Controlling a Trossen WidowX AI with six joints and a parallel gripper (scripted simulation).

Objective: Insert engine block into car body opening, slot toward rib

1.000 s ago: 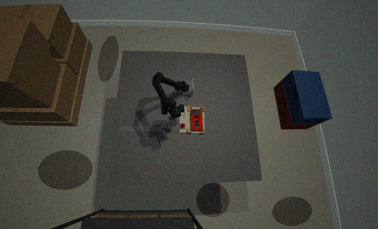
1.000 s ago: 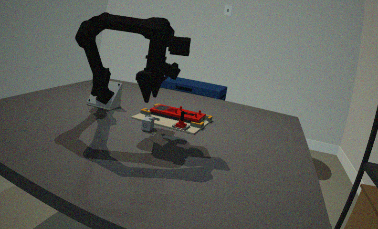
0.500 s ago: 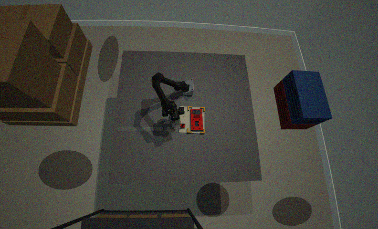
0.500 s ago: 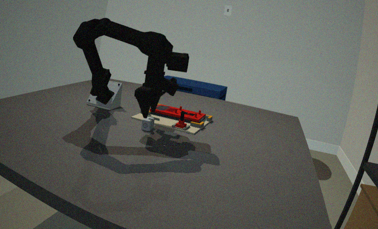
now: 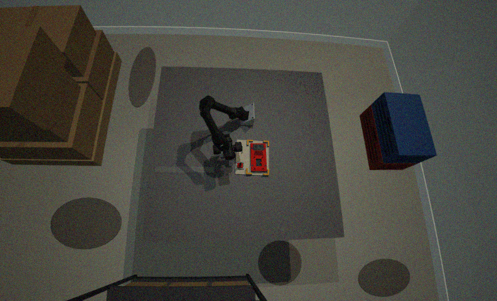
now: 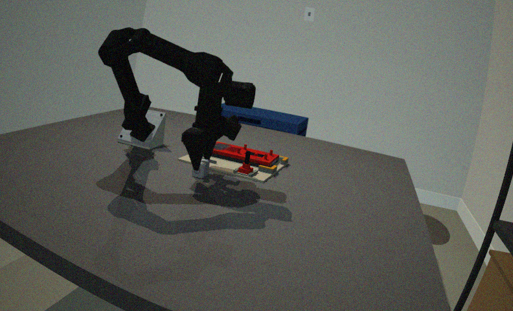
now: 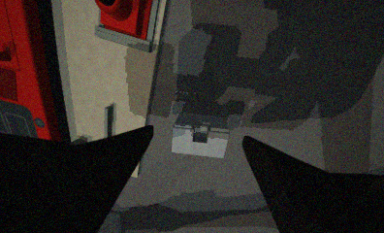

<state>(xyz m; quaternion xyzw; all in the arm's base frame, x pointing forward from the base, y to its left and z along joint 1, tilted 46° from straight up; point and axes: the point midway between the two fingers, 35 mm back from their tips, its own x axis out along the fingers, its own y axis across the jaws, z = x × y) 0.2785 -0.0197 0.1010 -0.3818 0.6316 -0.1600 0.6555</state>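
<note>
The grey engine block lies right at my gripper tip. The rest, counted from my gripper tip: dark post 10 cm to the left, 7 cm ahead, 1 cm above.
</note>
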